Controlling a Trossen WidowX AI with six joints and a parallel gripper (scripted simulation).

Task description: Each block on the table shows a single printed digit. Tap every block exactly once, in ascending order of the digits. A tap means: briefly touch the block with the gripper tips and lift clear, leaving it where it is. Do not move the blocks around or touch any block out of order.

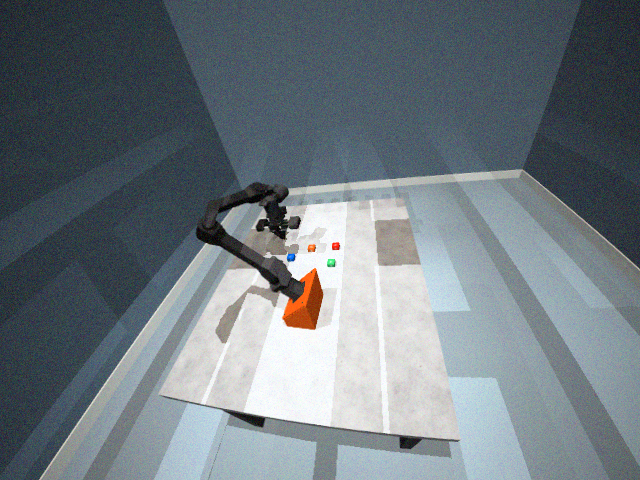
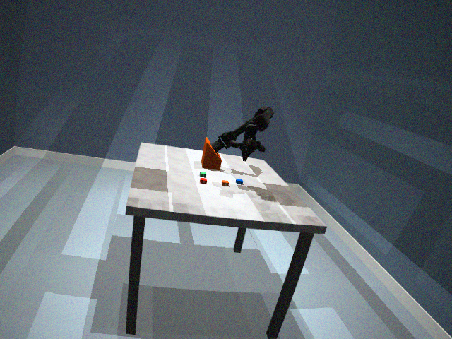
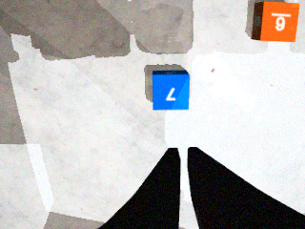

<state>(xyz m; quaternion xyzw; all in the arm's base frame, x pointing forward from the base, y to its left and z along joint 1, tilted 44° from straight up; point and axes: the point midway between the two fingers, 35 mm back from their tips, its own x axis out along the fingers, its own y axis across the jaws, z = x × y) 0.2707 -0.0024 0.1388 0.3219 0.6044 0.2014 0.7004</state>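
Right now the blue block is 12 cm below my gripper tip. Also, from my gripper tip: red block: 4 cm ahead, 22 cm to the right, 12 cm below; orange block: 5 cm ahead, 10 cm to the right, 12 cm below; green block: 7 cm behind, 19 cm to the right, 12 cm below.
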